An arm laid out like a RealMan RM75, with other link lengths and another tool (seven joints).
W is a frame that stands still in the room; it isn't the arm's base.
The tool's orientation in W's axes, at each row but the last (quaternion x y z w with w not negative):
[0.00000, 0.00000, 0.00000, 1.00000]
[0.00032, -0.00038, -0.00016, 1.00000]
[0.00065, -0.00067, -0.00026, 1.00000]
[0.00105, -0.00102, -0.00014, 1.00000]
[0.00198, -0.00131, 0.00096, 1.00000]
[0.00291, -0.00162, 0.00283, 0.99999]
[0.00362, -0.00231, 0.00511, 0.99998]
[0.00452, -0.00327, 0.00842, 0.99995]
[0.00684, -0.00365, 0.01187, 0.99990]
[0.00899, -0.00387, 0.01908, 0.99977]
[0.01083, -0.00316, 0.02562, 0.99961]
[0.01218, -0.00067, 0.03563, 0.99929]
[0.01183, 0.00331, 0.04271, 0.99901]
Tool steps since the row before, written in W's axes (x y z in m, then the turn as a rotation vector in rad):
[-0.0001, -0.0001, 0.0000, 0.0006, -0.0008, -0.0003]
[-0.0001, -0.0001, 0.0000, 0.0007, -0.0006, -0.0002]
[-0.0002, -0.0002, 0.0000, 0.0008, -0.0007, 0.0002]
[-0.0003, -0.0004, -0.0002, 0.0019, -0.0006, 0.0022]
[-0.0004, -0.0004, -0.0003, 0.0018, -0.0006, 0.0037]
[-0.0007, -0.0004, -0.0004, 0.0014, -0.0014, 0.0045]
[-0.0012, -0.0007, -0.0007, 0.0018, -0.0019, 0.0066]
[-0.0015, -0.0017, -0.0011, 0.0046, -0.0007, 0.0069]
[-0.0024, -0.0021, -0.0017, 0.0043, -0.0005, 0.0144]
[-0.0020, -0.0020, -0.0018, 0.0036, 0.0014, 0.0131]
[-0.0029, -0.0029, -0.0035, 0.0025, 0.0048, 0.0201]
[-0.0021, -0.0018, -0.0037, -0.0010, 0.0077, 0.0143]
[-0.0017, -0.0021, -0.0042, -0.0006, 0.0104, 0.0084]
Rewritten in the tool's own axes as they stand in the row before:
[-0.0001, -0.0001, 0.0000, 0.0006, -0.0008, -0.0003]
[-0.0001, -0.0001, 0.0000, 0.0007, -0.0006, -0.0002]
[-0.0002, -0.0002, 0.0000, 0.0008, -0.0007, 0.0002]
[-0.0003, -0.0004, -0.0002, 0.0019, -0.0006, 0.0022]
[-0.0004, -0.0004, -0.0003, 0.0018, -0.0006, 0.0037]
[-0.0007, -0.0004, -0.0004, 0.0014, -0.0014, 0.0045]
[-0.0012, -0.0007, -0.0007, 0.0018, -0.0019, 0.0066]
[-0.0015, -0.0017, -0.0011, 0.0046, -0.0007, 0.0069]
[-0.0025, -0.0021, -0.0017, 0.0044, -0.0004, 0.0144]
[-0.0021, -0.0020, -0.0017, 0.0038, 0.0015, 0.0130]
[-0.0031, -0.0028, -0.0034, 0.0029, 0.0051, 0.0200]
[-0.0022, -0.0017, -0.0037, -0.0004, 0.0081, 0.0141]
[-0.0018, -0.0020, -0.0042, 0.0002, 0.0106, 0.0082]

